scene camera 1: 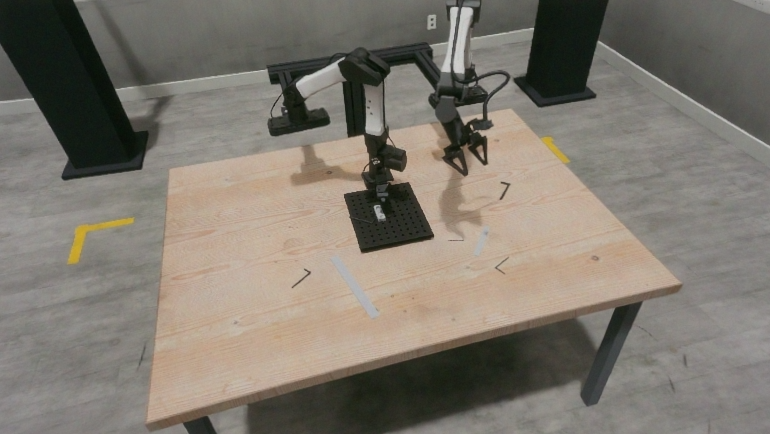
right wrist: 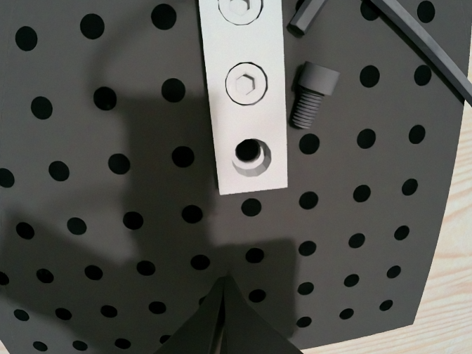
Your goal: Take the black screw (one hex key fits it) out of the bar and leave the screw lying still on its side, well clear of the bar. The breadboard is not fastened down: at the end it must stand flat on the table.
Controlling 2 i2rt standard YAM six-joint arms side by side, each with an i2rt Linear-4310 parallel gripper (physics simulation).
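Places are measured from the left arm's base along level axes (x right, y ahead, z up), in millimetres.
Pixels of known places: left gripper, between the fingertips: (scene camera 1: 476, 170); right arm's base, origin of its link: (scene camera 1: 298, 120).
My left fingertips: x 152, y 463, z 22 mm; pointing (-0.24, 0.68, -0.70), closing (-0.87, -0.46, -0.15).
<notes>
Behind a point stands the place of what it marks.
The black screw (right wrist: 314, 92) lies on its side on the breadboard, close beside the bar, with a narrow gap between them; I cannot make it out in scene camera 1. The white bar (scene camera 1: 379, 213) {z -250, x 388, y 241 mm} (right wrist: 252, 120) lies on the breadboard (scene camera 1: 396, 234) {z -262, x 364, y 350 mm} (right wrist: 340, 220); its end hole is empty, and two pale screws sit in the other holes. The breadboard looks flat on the table. A hex key (scene camera 1: 361, 219) {z -255, x 454, y 244 mm} (right wrist: 425, 42) lies on the board beyond the screw. My right gripper (right wrist: 226, 286) is shut and empty, above the board past the bar's empty-hole end. My left gripper (scene camera 1: 476, 168) {z 22, x 152, y 463 mm} is open and empty, above the table's back right.
Dark hex keys (scene camera 1: 301, 277) {z -281, x 697, y 417 mm} (scene camera 1: 505, 189) {z -278, x -97, y 243 mm} (scene camera 1: 501, 265) {z -282, x 98, y 570 mm} and a thin small one (scene camera 1: 455, 239) {z -284, x 181, y 422 mm} lie on the table (scene camera 1: 242, 334) {z -286, x 895, y 561 mm} around the board. Two grey strips (scene camera 1: 355, 288) {z -285, x 552, y 510 mm} (scene camera 1: 481, 241) {z -285, x 103, y 455 mm} lie in front of and right of the board.
</notes>
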